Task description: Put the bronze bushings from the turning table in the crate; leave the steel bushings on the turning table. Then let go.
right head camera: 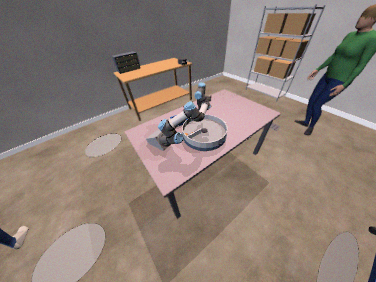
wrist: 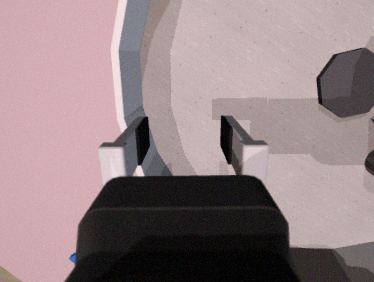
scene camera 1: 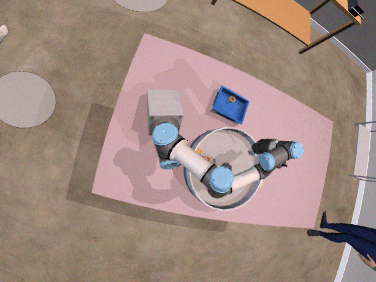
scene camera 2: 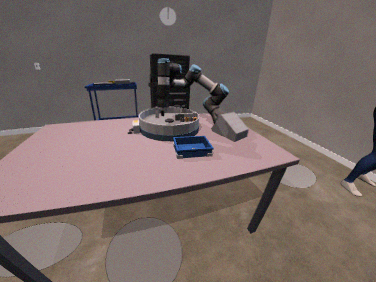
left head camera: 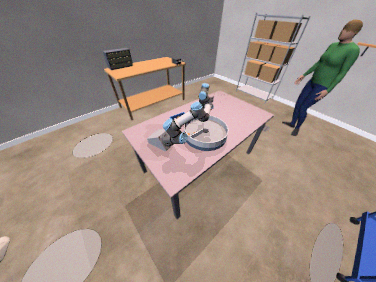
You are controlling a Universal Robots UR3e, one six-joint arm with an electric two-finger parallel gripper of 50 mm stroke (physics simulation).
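Frame: origin at the arm's base, x ahead, y left, z up, level; millimetres.
Where they show: gripper, fingertip midpoint: (wrist: 184, 131) (scene camera 1: 253, 149) (scene camera 2: 160, 117); arm's base at its link origin: (right head camera: 165, 139) (scene camera 2: 222, 120) (left head camera: 167, 139).
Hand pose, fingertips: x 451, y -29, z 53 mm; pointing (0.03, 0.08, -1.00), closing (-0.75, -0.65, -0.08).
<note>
Things, the pixels of their top centre, and the offset from my fingertips. Level surfaces: height alone.
- blue crate at its top centre: (scene camera 2: 192, 142) (scene camera 1: 232, 104) 116 mm back, 226 mm left, 80 mm down
- dark hub at its top centre: (wrist: 353, 84) 97 mm back, 118 mm right, 69 mm down
- pink table at its surface level: 130 mm down
My gripper (wrist: 184, 131) is open and empty above the turning table (wrist: 210, 60) (scene camera 1: 240, 145) (scene camera 2: 167, 131), close to its rim. In scene camera 1 the wrist hides the fingers. Two orange-bronze pieces show on the turning table beside the arm, a bronze bushing (scene camera 1: 198, 150) and another bronze bushing (scene camera 1: 207, 158), partly hidden by the arm. I cannot clearly make out the steel bushings. The blue crate (scene camera 1: 236, 111) (scene camera 2: 195, 151) stands apart from the turning table, with one bronze bushing (scene camera 1: 232, 99) inside. A blue corner of the crate (wrist: 73, 258) shows in the wrist view.
The turning table has a dark hub (wrist: 345, 82) and a raised wall. The grey arm base (scene camera 1: 165, 102) stands on the pink table (scene camera 1: 135, 165). A person in green (left head camera: 335, 62) stands beyond the table, near a shelf rack (left head camera: 246, 52). An orange workbench (left head camera: 145, 68) stands behind.
</note>
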